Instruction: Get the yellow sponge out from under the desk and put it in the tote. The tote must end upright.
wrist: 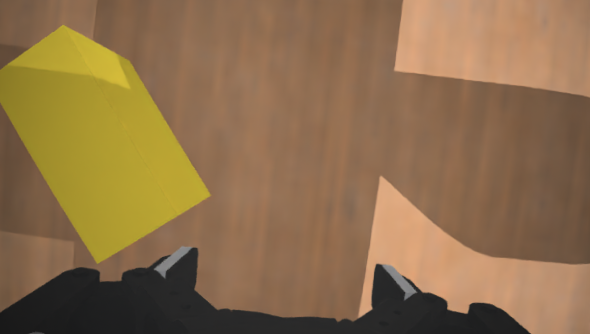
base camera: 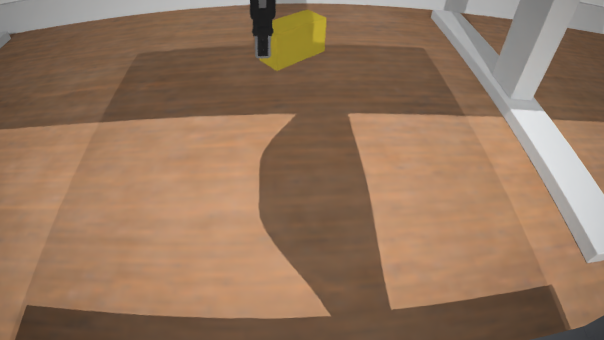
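Observation:
The yellow sponge is a block on the wooden floor at the far side of the base camera view. In the wrist view it lies slanted at the left, outside the space between the fingers, with its near corner close to the left finger. My gripper is open, with no object between its fingertips. In the base camera view it hangs in front of the sponge's left end and hides part of it. I cannot tell whether a finger touches the sponge. The tote does not show in either view.
A pale desk leg stands on a long pale foot bar at the right of the base camera view. A light wall or skirting runs along the back. Dark shadows cross the wooden floor.

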